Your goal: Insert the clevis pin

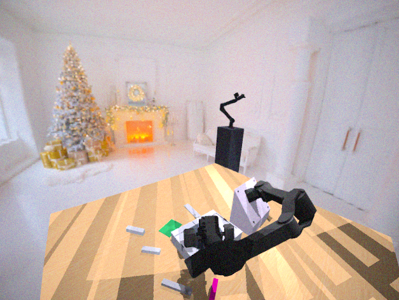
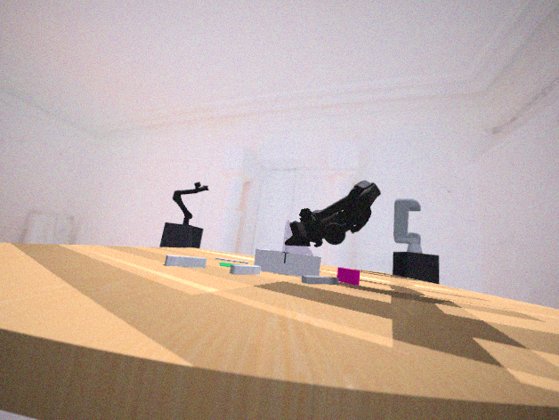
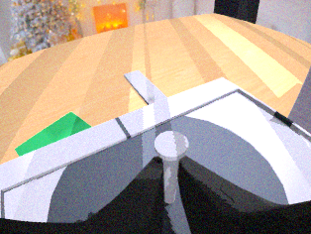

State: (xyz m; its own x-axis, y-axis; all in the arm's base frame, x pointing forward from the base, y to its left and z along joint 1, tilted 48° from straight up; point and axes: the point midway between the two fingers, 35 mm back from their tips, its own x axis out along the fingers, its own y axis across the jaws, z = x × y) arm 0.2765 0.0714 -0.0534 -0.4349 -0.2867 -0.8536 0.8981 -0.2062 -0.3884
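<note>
My gripper tip is now 1 cm above the steel clevis pin. The rest, counted from my gripper tip: steel tray: 4 cm below, 1 cm to the left, 1 cm behind; green flat piece: 15 cm to the right, 9 cm below, 8 cm ahead; grey aluminium disc: 3 cm below.
</note>
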